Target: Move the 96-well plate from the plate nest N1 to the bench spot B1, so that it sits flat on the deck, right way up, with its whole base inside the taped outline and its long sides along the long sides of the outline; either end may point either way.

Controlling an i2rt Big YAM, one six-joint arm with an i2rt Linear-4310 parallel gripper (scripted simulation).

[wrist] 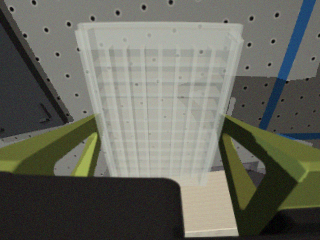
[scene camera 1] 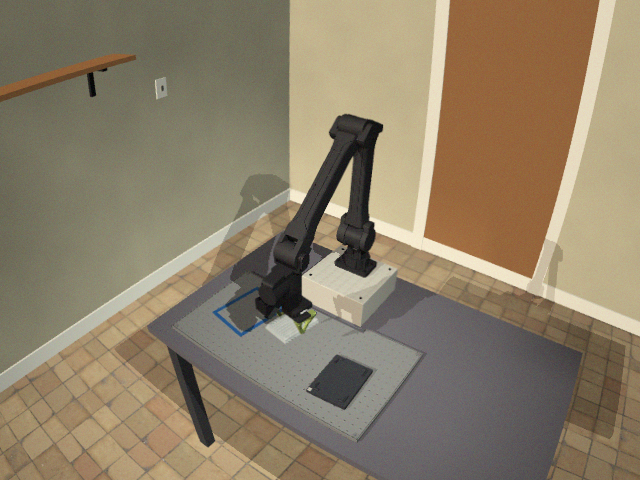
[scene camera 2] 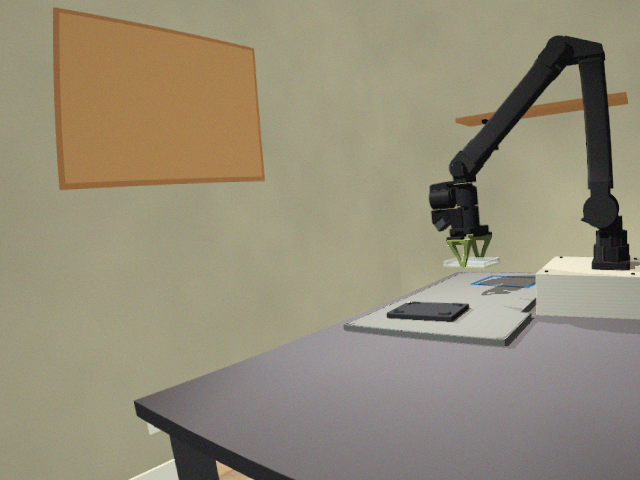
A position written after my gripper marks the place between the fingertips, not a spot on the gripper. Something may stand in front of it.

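Note:
You've got my gripper (scene camera 2: 471,264) in the scene, and that's the same gripper (wrist: 159,120) in the wrist view too. There's a 96-well plate (wrist: 149,126) as well. And then a black plate nest (scene camera 1: 336,381), with that nest (scene camera 2: 429,311) showing in the second scene view too.

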